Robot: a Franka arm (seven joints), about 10 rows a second.
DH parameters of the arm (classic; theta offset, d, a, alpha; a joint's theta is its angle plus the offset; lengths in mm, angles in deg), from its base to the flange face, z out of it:
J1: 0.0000 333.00 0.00 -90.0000
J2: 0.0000 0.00 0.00 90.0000
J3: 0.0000 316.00 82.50 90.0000
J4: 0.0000 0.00 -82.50 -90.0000
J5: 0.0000 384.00 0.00 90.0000
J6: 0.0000 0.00 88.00 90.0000
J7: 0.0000 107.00 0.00 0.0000
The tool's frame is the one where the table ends.
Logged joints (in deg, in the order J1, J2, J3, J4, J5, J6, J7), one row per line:
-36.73 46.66 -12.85 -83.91 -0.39 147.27 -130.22
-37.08 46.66 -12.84 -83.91 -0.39 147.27 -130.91
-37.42 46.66 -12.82 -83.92 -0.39 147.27 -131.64
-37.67 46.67 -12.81 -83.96 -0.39 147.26 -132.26
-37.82 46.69 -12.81 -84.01 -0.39 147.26 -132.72
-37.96 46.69 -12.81 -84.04 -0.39 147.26 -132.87
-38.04 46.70 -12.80 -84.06 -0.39 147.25 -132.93
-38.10 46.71 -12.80 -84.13 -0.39 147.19 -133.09
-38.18 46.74 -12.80 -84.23 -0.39 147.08 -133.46
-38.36 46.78 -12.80 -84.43 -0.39 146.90 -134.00
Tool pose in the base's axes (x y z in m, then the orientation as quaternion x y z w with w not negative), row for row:
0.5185 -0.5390 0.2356 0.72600 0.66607 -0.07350 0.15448
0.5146 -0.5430 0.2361 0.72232 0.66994 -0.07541 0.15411
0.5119 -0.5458 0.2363 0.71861 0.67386 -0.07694 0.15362
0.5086 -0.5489 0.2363 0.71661 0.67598 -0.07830 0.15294
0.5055 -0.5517 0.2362 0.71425 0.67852 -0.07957 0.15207
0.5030 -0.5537 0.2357 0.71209 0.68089 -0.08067 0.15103
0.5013 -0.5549 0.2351 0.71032 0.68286 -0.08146 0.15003
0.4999 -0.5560 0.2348 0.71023 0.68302 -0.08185 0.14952
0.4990 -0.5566 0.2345 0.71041 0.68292 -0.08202 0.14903
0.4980 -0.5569 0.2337 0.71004 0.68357 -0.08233 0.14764
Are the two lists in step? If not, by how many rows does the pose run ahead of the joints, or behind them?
The pose runs 2 rows behind the joints: the pose in row i belongs to the joints in row i - 2.
